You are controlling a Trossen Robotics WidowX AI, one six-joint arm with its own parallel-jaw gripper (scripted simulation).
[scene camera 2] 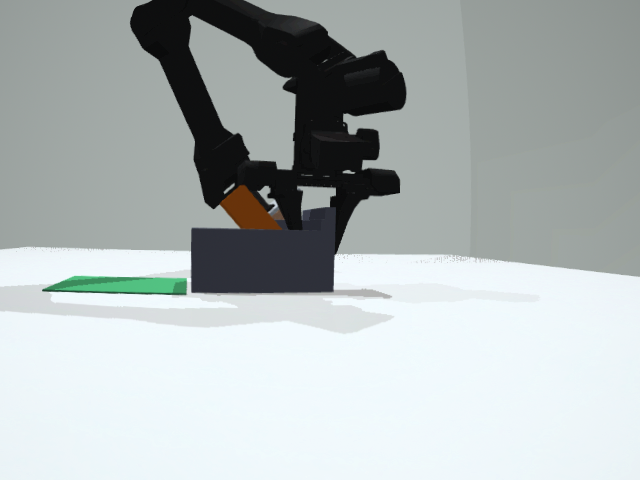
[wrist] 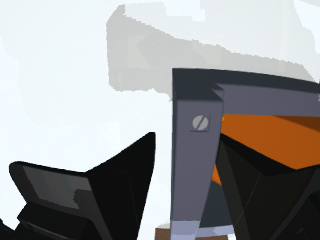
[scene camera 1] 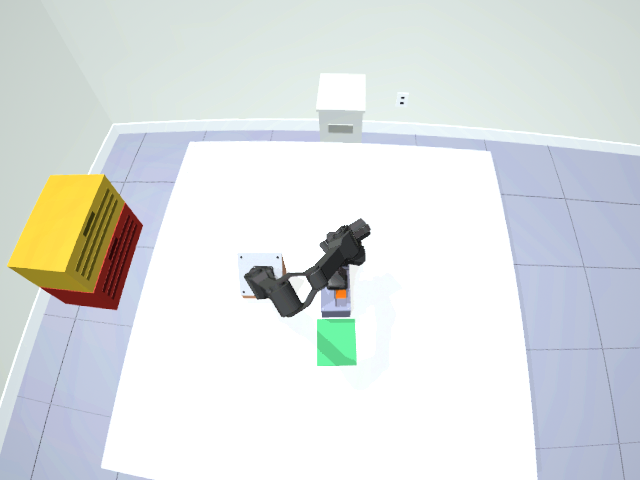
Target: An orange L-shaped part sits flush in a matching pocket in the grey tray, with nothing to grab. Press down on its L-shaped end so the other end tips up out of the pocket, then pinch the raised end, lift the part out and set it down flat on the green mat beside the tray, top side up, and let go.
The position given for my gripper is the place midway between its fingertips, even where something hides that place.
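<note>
Through scene camera 2 I can see my gripper [scene camera 2: 316, 254], and that same view gives me an orange L-shaped part [scene camera 2: 241, 206] as well as a green mat [scene camera 2: 77, 284]. My gripper is also visible in the wrist view [wrist: 184, 139]. As for the mat, I can see it in scene camera 1 [scene camera 1: 336, 342] too.
</note>
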